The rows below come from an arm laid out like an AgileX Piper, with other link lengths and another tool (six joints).
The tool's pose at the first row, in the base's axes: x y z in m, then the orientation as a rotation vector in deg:
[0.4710, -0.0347, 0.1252, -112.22, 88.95, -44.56]
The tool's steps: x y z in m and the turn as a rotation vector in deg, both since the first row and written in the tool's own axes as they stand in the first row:
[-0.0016, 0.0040, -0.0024, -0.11, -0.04, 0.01]
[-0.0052, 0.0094, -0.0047, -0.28, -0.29, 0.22]
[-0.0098, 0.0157, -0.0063, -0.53, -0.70, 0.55]
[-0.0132, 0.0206, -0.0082, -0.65, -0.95, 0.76]
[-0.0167, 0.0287, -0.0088, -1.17, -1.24, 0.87]
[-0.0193, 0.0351, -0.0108, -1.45, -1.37, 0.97]
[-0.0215, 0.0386, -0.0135, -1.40, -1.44, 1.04]
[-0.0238, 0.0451, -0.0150, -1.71, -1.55, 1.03]
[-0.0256, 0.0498, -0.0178, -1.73, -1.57, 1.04]
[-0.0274, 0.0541, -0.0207, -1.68, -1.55, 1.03]
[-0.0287, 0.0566, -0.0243, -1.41, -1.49, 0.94]
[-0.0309, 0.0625, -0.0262, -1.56, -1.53, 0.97]
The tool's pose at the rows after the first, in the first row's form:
[0.4663, -0.0341, 0.1239, -112.29, 89.01, -44.44]
[0.4603, -0.0318, 0.1213, -112.25, 89.16, -43.98]
[0.4541, -0.0287, 0.1174, -112.16, 89.38, -43.23]
[0.4488, -0.0265, 0.1149, -112.07, 89.49, -42.80]
[0.4423, -0.0248, 0.1092, -112.37, 89.76, -42.11]
[0.4360, -0.0237, 0.1058, -112.48, 89.96, -41.74]
[0.4313, -0.0224, 0.1050, -112.39, 89.95, -41.67]
[0.4254, -0.0216, 0.1012, -112.63, 90.08, -41.35]
[0.4199, -0.0209, 0.0996, -112.63, 90.09, -41.31]
[0.4146, -0.0202, 0.0984, -112.61, 90.06, -41.37]
[0.4101, -0.0196, 0.0990, -112.49, 89.84, -41.65]
[0.4044, -0.0188, 0.0960, -112.57, 89.94, -41.50]

